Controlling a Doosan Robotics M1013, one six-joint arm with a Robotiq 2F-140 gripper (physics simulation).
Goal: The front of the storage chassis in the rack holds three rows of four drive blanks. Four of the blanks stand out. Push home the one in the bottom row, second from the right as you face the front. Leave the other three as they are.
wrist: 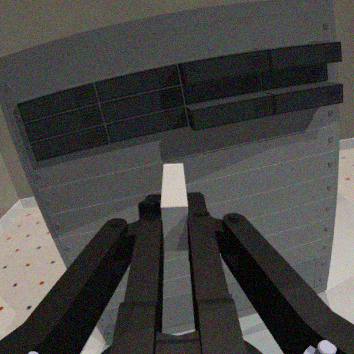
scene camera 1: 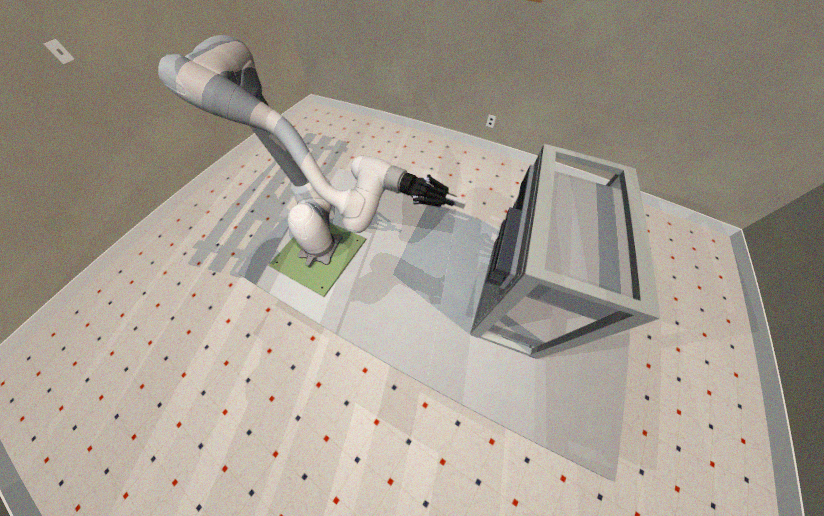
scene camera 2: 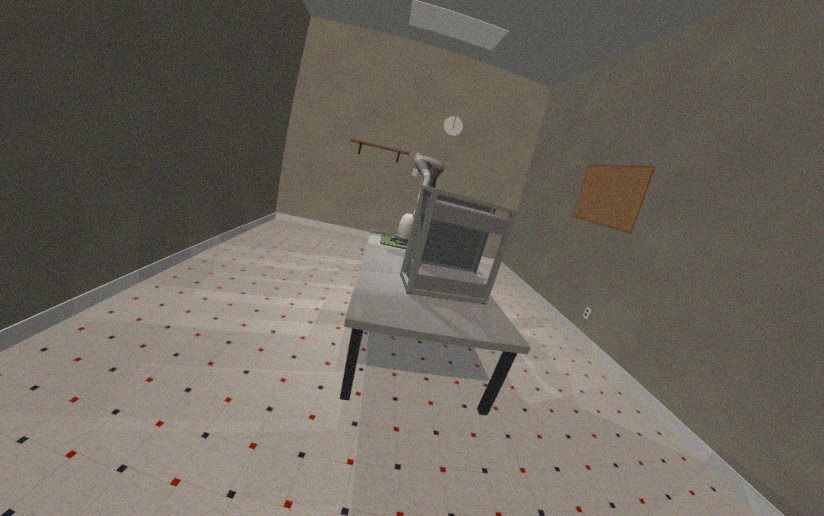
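Seen in the pictures: gripper, between the fingertips: (wrist: 173, 181) (scene camera 1: 464, 205); arm's base, origin of its link: (scene camera 1: 320, 246) (scene camera 2: 403, 242).
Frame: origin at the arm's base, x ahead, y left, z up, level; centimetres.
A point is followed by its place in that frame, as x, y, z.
Observation:
In the wrist view the chassis front shows three rows of four dark blanks. The bottom-row blank second from the right (wrist: 232, 112) {78.8, -2.8, 44.0} stands out, its left side face showing. The bottom right blank (wrist: 308, 99) {77.8, -13.6, 43.8} and the two right blanks of the top row (wrist: 225, 69) {78.8, -2.7, 49.3} (wrist: 306, 56) {77.7, -13.7, 49.5} also stand out. The middle-row blanks between them sit back. My gripper (wrist: 173, 181) {66.5, 7.8, 42.4} (scene camera 1: 456, 200) {66.5, 7.8, 42.4} is shut, with a pale block at its fingertips. It is apart from the chassis, in front of it; in the wrist view its tips appear below and left of the named blank.
The grey rack frame (scene camera 1: 592, 295) {96.7, -24.3, 57.7} (scene camera 2: 471, 213) {113.4, -2.7, 50.2} stands on the table (scene camera 1: 395, 328) {50.5, -29.1, -1.0} (scene camera 2: 389, 309) {130.7, -40.1, -1.0}. Its front faces the arm, and its posts and rails border the chassis. The arm's base stands on a green plate (scene camera 1: 297, 276) {-3.4, -18.9, 0.0}. Blank panels fill the rack front below the drive rows.

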